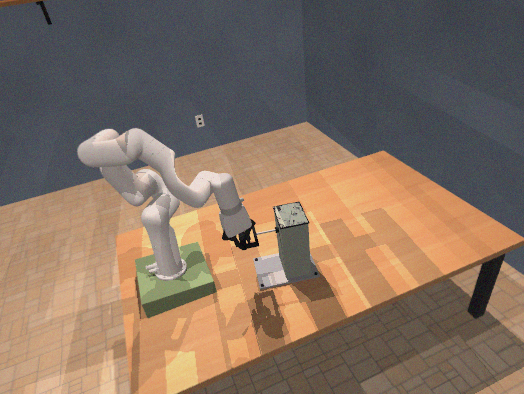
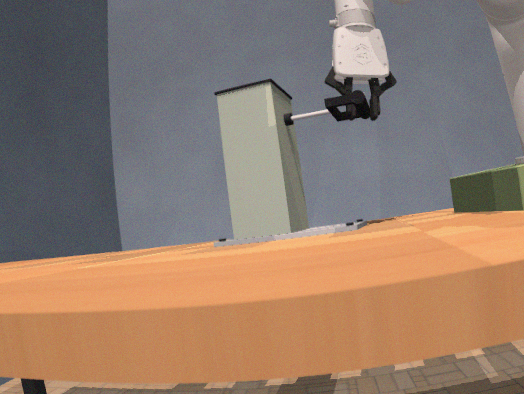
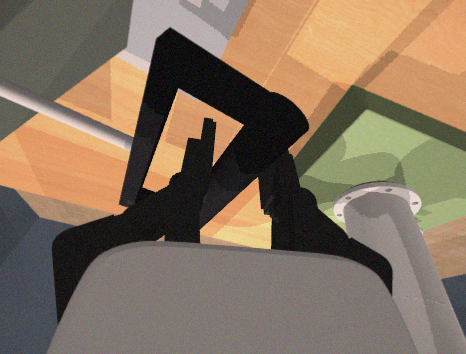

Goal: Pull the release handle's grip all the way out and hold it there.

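The release handle is a black open frame [image 1: 256,238] [image 2: 340,101] [image 3: 210,80] with a thick round grip bar [image 3: 250,150] on its side away from the housing. A thin pale rod [image 1: 267,232] [image 2: 310,115] [image 3: 65,116] joins the frame to a tall grey-green housing [image 1: 295,252] [image 2: 255,165] [image 3: 65,40]; a long stretch of rod shows outside the housing. My gripper [image 1: 244,243] [image 2: 363,111] [image 3: 238,142] points down and is shut on the grip bar, with one finger through the frame's opening and the other on the outer side. The far ends of the fingers are partly hidden by the bar.
The housing stands on a grey baseplate [image 1: 269,267] [image 2: 325,230] [image 3: 155,15] on the wooden table [image 1: 350,190] [image 2: 260,280]. The arm's foot [image 1: 162,235] [image 3: 400,270] is on a green block [image 1: 195,260] [image 2: 480,192] [image 3: 370,145], across from the housing.
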